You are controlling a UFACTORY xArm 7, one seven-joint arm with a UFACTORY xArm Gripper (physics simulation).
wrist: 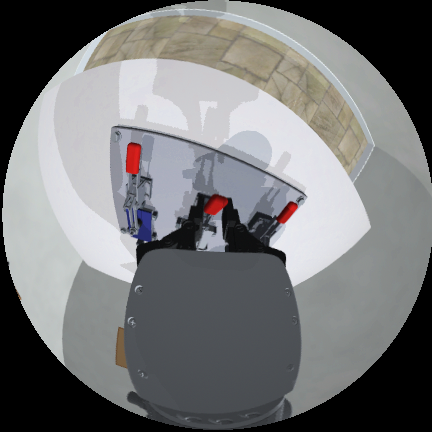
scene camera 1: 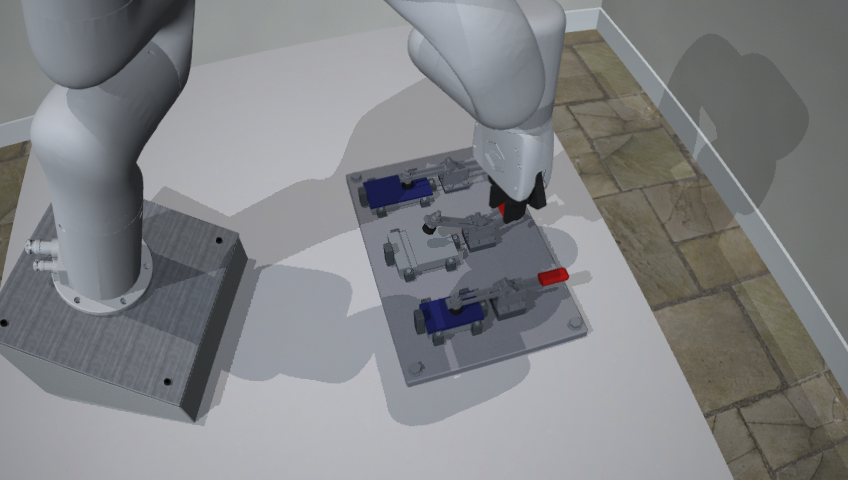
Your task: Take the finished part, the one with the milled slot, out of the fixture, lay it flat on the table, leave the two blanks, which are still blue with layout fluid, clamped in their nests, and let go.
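Places are measured from the arm's base along level axes (x back, y right, z up), in centimetres.
Where they show: gripper, fingertip midpoint: point(wrist: 213, 205) point(scene camera 1: 506, 210); arm's base, origin of the base link: point(scene camera 1: 102, 268).
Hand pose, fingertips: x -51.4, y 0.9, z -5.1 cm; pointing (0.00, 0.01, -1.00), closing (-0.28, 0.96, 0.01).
Observation:
Each offset is from my fingertips to the centre of the thing. "pt": to the spot under its first point. Level surfaces: height alone.
The finished part @[dx +11.5, dy +0.1, dz -3.7 cm] point(scene camera 1: 423, 252), pale grey with a milled slot, lies in the middle nest of the fixture plate @[dx +6.7, dy +0.0, dz -5.8 cm] point(scene camera 1: 380, 285) point(wrist: 175, 155). The middle clamp's arm point(scene camera 1: 446, 221) is tilted up, and its black pad stands above the part. My gripper point(scene camera 1: 507, 209) point(wrist: 213, 205) is shut on this clamp's red handle @[dx -0.6, dy -0.2, dz +0.7 cm] point(scene camera 1: 501, 208) point(wrist: 217, 205). The far blue blank @[dx +12.2, dy -10.9, dz -4.0 cm] point(scene camera 1: 386, 193) point(wrist: 145, 227) and the near blue blank @[dx +10.7, dy +11.1, dz -3.5 cm] point(scene camera 1: 443, 319) sit in their nests under their clamps' pads. The fingers partly hide the handle in the scene view.
The near clamp's red handle @[dx -2.2, dy +10.8, dz -1.0 cm] point(scene camera 1: 553, 276) point(wrist: 287, 212) sticks out toward the plate's outer edge. The far clamp's red handle @[pt dx -2.1, dy -10.8, dz -1.4 cm] point(wrist: 133, 158) shows in the wrist view. Bolts stand at the plate's corners. The robot's pedestal point(scene camera 1: 178, 333) stands left of the plate on the white table @[dz -6.6 cm] point(scene camera 1: 297, 428).

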